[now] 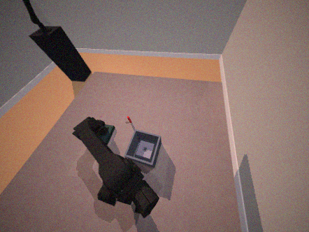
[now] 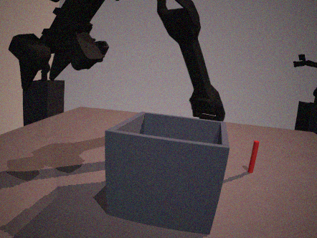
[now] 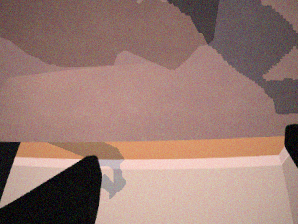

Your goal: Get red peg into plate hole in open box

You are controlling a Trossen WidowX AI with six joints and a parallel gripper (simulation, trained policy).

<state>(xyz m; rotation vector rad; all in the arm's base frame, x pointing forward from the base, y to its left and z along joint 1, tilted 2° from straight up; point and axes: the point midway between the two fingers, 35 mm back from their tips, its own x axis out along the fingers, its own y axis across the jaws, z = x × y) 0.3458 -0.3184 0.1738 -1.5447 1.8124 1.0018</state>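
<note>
The red peg is 17 cm behind my gripper tip, 45 cm to the left of it and 15 cm below it. The rest, counted from my gripper tip: plate (26 cm to the left, 14 cm below).
</note>
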